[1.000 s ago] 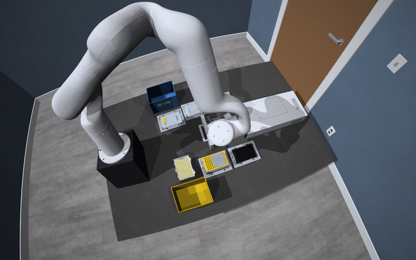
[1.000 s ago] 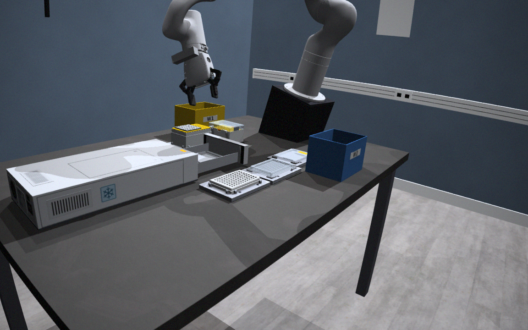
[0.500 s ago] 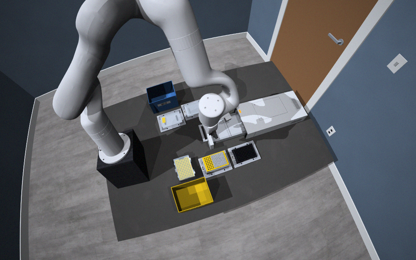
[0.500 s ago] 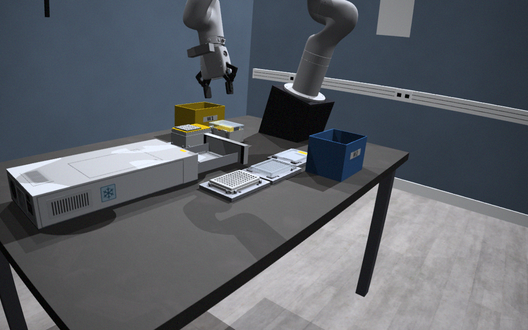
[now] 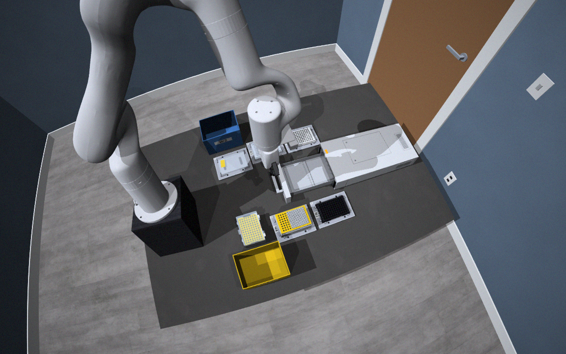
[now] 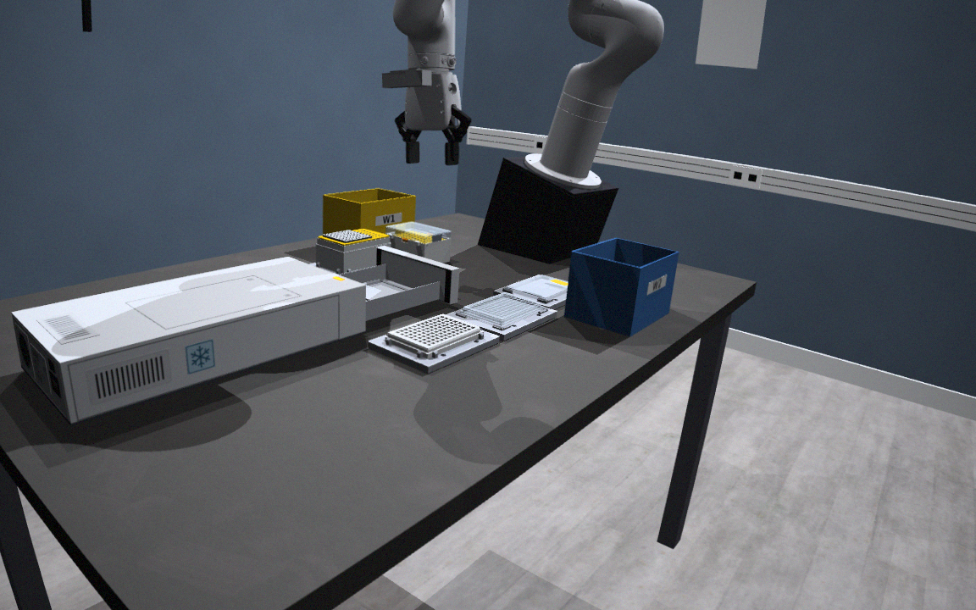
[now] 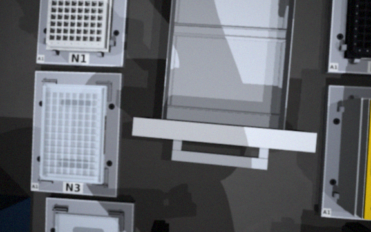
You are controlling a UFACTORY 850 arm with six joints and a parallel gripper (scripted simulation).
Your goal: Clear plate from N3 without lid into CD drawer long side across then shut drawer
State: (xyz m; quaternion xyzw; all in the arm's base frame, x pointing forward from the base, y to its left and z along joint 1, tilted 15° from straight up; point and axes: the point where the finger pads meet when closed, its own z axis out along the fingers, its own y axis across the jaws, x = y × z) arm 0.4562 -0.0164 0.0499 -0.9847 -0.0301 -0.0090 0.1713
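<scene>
Now: the clear plate 230 mm below my hand, 210 mm to the left of it and 30 mm ahead of it. From my hand the other things lie so: black plate: 230 mm below, 210 mm ahead, 170 mm to the right; flat lid: 230 mm below, 180 mm to the left, 140 mm behind; drawer: 210 mm below, 150 mm ahead, 10 mm to the left.
</scene>
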